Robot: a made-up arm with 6 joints.
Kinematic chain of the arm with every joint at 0, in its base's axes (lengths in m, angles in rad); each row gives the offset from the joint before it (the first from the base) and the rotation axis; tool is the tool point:
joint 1: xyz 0 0 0.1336 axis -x
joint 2: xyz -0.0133 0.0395 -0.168 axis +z
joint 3: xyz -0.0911 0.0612 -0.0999 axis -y
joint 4: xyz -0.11 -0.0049 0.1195 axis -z
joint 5: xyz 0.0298 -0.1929 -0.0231 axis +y
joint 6: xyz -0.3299 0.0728 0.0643 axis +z
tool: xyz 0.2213 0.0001 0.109
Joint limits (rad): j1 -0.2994..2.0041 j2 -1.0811..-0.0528 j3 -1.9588..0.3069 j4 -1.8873..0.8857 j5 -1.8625..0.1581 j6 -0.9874..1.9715
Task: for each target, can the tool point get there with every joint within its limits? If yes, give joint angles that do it. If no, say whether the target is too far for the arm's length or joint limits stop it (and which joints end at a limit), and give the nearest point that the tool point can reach.
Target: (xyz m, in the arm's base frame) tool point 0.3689 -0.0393 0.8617
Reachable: no: joint limits stop it (at a limit: joint 1, joint 3, joint 5, joint 6) | nearest point 0.1859 -0.1072 0.5324 | short by 0.383 m
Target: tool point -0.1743 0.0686 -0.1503
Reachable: yes | joints 1.5415 -0.3904 -1.3309 0.0627 -1.0928 1.3257
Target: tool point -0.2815 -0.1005 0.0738
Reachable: yes | joints 0.3654 -0.5995 -0.7067 -0.5051 -0.9139 -0.5508
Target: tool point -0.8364 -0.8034 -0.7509
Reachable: no: too far | nearest point -0.4333 -0.4296 -0.3394 | short by 0.687 m
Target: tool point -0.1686 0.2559 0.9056
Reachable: no: joint limits stop it (at a limit: joint 1, joint 5, joint 6) | nearest point -0.1176 0.2348 0.4920 | short by 0.417 m
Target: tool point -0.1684 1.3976 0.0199
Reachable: no: too far | nearest point -0.1085 0.7421 0.0148 | short by 0.658 m
